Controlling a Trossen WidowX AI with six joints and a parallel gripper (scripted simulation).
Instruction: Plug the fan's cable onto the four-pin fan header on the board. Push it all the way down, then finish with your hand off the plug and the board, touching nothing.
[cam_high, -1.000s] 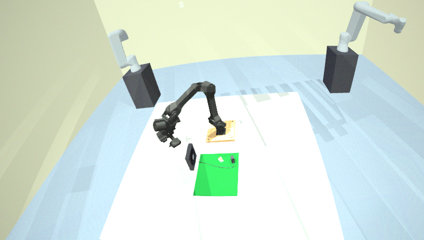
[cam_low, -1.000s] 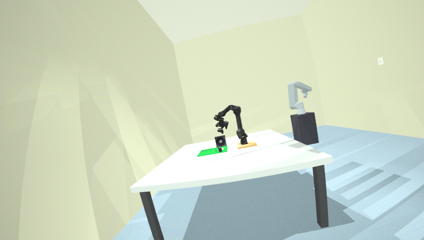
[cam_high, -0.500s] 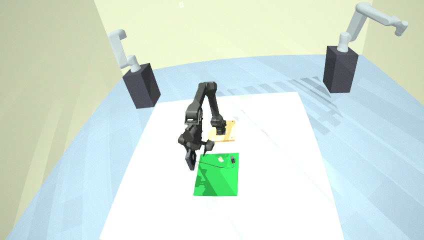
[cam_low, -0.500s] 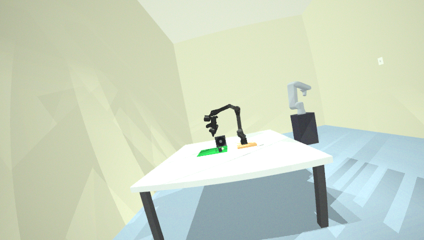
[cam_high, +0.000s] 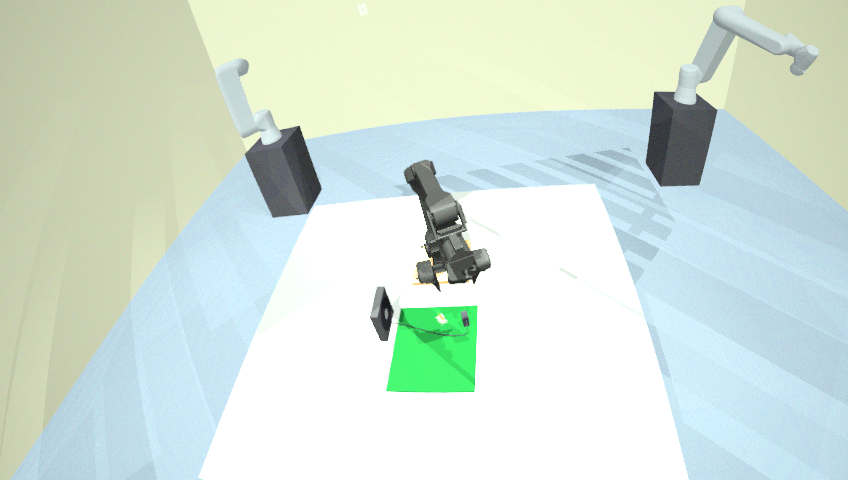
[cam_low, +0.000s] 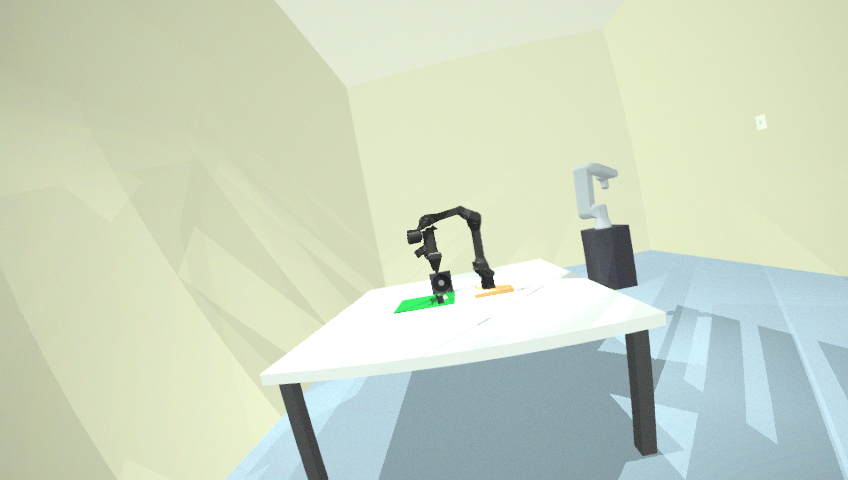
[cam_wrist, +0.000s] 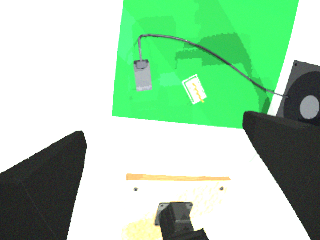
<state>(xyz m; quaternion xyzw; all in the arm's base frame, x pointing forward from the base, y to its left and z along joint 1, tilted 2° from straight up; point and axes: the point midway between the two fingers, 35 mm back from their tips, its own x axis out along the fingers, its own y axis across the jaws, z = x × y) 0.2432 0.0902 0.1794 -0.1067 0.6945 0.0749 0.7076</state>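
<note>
The dark plug is 140 mm below my gripper tip and 10 mm to the left of it. The rest, counted from my gripper tip: green board (170 mm below, 90 mm ahead, 80 mm to the right); white four-pin header (160 mm below, 70 mm to the right, 10 mm behind); square fan (230 mm to the right, 100 mm below, 10 mm ahead).
</note>
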